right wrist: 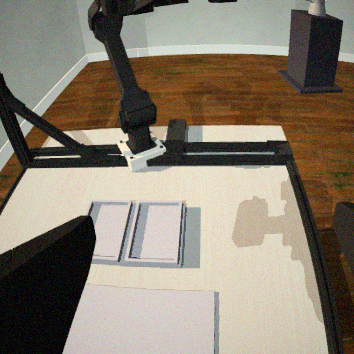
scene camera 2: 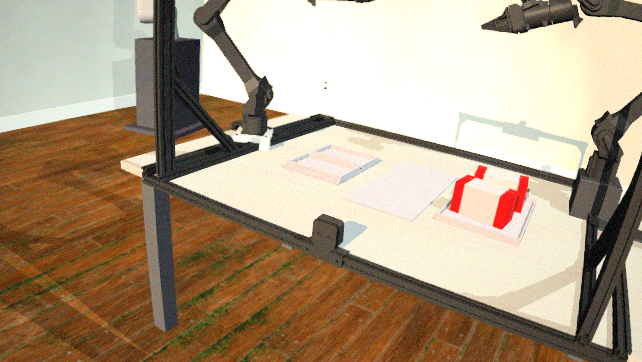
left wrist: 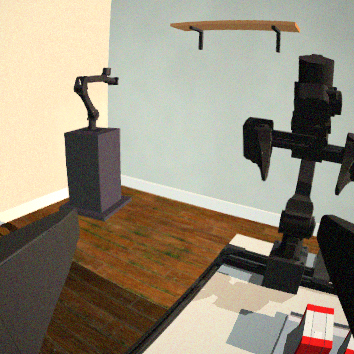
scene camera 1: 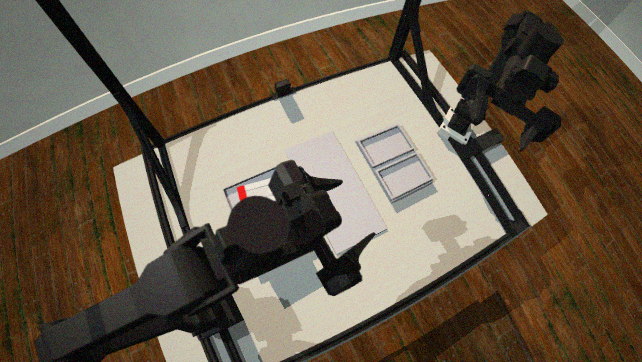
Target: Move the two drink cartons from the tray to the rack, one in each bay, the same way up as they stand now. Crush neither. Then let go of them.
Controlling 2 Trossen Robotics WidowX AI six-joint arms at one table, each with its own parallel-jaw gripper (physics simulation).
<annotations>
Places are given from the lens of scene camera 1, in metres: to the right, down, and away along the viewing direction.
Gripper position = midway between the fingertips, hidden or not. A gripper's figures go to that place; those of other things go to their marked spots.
my left gripper (scene camera 1: 498, 135): 0.28, -0.07, 0.45
my right gripper (scene camera 1: 357, 207): 0.05, 0.04, 0.46
pale mat (scene camera 1: 323, 157): 0.01, -0.07, 0.92
</annotations>
